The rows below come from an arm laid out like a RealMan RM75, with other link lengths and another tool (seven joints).
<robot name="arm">
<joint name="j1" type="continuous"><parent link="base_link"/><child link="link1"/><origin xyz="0 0 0.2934"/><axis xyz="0 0 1"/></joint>
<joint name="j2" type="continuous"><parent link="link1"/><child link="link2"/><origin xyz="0 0 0" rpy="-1.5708 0 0"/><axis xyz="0 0 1"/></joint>
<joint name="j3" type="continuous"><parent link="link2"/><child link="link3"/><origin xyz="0 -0.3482 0" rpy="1.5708 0 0"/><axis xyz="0 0 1"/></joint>
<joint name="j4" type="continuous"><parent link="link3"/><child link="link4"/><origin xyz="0 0 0" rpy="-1.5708 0 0"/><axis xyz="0 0 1"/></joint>
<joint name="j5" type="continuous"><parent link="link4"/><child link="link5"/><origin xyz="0 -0.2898 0" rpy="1.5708 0 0"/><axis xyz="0 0 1"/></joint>
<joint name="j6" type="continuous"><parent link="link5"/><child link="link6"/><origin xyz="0 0 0" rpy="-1.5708 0 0"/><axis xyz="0 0 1"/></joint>
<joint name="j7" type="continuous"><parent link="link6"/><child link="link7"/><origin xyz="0 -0.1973 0" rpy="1.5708 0 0"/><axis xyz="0 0 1"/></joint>
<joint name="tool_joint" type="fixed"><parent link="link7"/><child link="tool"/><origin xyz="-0.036 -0.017 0.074" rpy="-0.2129 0 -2.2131"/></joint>
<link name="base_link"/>
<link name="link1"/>
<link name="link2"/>
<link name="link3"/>
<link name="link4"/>
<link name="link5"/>
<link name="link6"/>
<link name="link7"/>
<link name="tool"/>
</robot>
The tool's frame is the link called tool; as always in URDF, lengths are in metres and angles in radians. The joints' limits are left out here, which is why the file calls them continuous.
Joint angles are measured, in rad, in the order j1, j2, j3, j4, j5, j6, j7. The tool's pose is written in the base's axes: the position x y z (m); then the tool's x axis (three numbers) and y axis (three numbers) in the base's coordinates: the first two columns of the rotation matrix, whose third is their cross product. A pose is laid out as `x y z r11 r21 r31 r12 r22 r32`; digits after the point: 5 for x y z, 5 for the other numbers.
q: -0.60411, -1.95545, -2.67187, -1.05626, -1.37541, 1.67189, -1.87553
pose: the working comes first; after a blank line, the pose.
Where each joint sits with the arm in this pose, in the base's axes (m; each line is computed from the numbers above, not from the rounded line before):
j1: 0.0000 0.0000 0.2934
j2: 0.0000 0.0000 0.2934
j3: -0.2656 0.1833 0.1627
j4: -0.2656 0.1833 0.1627
j5: -0.3790 0.4004 0.3177
j6: -0.3790 0.4004 0.3177
j7: -0.2718 0.5151 0.1984
the tool: -0.2637 0.5647 0.1310

-0.26366 0.56467 0.13099 -0.82100 0.51816 -0.23971 0.05533 0.49011 0.86990
